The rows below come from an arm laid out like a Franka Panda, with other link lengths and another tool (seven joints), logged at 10 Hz.
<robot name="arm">
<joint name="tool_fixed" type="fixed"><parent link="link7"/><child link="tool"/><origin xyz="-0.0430 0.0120 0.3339" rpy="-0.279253 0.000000 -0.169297"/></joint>
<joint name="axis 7" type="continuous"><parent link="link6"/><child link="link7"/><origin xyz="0.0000 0.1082 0.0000" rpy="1.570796 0.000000 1.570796"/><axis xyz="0 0 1"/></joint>
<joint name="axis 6" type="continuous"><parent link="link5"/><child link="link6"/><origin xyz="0.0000 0.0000 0.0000" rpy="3.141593 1.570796 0.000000"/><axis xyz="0 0 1"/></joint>
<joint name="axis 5" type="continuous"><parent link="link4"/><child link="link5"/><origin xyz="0.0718 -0.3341 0.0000" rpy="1.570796 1.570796 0.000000"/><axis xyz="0 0 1"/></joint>
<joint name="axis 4" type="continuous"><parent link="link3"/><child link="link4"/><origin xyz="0.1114 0.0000 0.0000" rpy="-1.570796 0.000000 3.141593"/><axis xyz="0 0 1"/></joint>
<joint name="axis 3" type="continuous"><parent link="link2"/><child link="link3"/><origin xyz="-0.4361 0.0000 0.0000" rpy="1.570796 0.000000 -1.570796"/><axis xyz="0 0 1"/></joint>
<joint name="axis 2" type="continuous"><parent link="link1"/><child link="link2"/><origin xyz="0.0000 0.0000 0.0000" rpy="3.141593 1.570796 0.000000"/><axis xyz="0 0 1"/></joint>
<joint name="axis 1" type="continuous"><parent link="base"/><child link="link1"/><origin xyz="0.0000 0.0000 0.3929" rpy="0.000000 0.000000 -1.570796"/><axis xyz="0 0 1"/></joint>
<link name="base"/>
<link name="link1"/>
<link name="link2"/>
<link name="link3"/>
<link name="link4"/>
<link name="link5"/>
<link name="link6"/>
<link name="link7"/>
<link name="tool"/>
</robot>
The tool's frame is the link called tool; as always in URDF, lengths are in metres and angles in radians. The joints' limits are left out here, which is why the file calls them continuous.
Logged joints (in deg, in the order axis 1, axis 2, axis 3, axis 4, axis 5, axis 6, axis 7), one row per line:
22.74 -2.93 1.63 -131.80 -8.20 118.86 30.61
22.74 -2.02 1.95 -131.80 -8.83 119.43 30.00
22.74 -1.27 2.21 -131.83 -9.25 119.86 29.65
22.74 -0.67 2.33 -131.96 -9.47 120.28 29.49
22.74 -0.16 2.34 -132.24 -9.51 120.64 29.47
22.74 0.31 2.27 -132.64 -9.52 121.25 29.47
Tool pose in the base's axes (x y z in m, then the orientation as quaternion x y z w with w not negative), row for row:
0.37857 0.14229 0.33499 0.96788 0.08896 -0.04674 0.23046
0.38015 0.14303 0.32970 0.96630 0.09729 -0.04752 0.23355
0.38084 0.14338 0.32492 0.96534 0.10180 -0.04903 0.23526
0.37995 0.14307 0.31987 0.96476 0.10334 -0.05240 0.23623
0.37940 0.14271 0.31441 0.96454 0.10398 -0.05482 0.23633
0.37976 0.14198 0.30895 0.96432 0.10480 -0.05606 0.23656
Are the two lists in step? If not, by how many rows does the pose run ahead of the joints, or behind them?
The pose runs 1 row ahead of the joints: the pose in row i belongs to the joints in row i + 1.
